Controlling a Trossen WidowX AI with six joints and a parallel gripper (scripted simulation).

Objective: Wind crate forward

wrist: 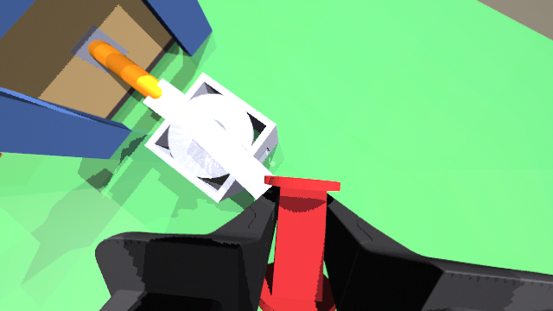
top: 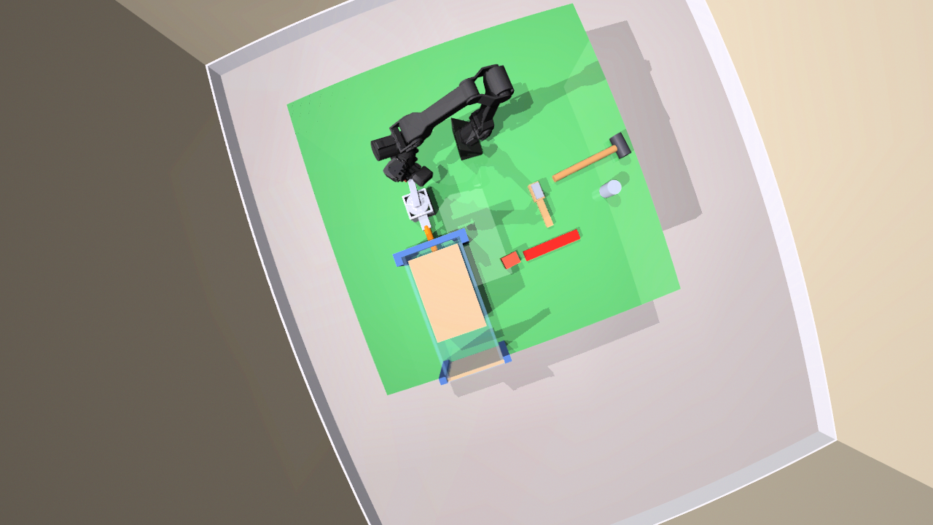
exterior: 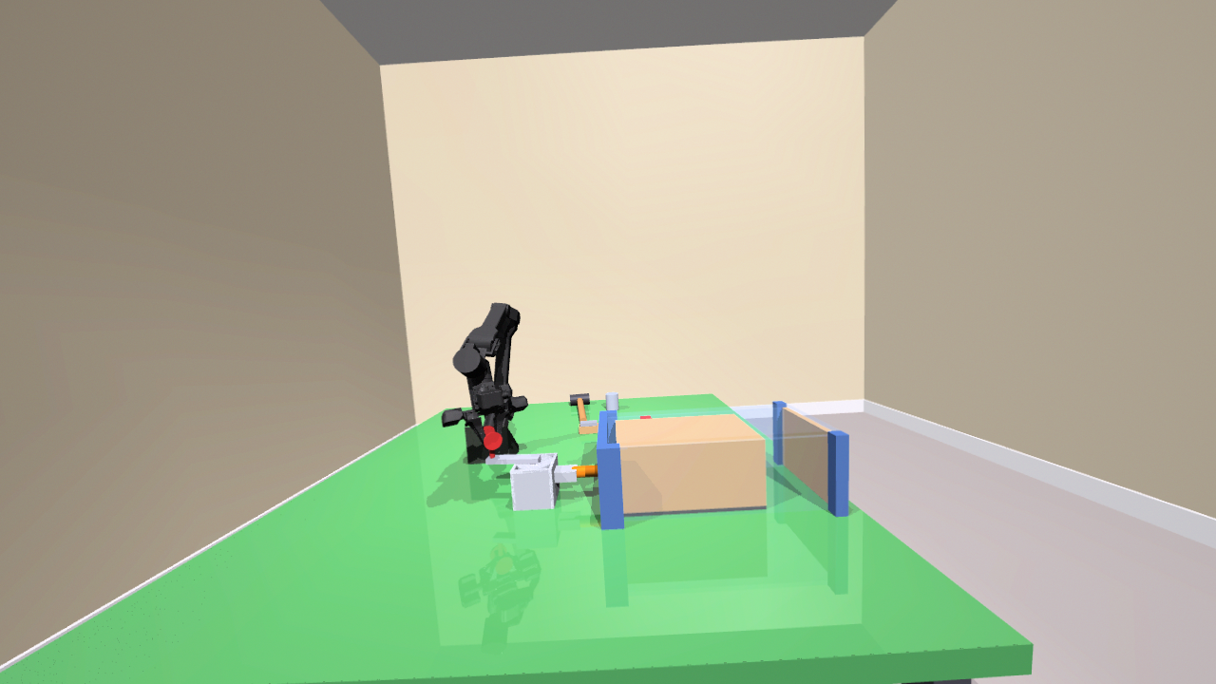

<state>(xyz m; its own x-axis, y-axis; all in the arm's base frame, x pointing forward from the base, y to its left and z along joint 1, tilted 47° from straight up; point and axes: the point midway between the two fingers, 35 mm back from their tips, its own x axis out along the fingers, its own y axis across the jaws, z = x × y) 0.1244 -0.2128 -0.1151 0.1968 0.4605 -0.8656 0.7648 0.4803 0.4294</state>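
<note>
Right now the winch handle is 3 cm ahead of my gripper tip, 2 cm to the left of it and 3 cm below it. Round my gripper tip: blue steel frame (25 cm ahead, 4 cm to the left, 2 cm below); then winch (8 cm ahead, 1 cm to the left, 10 cm below); then red knob (1 cm behind, 1 cm to the left).
</note>
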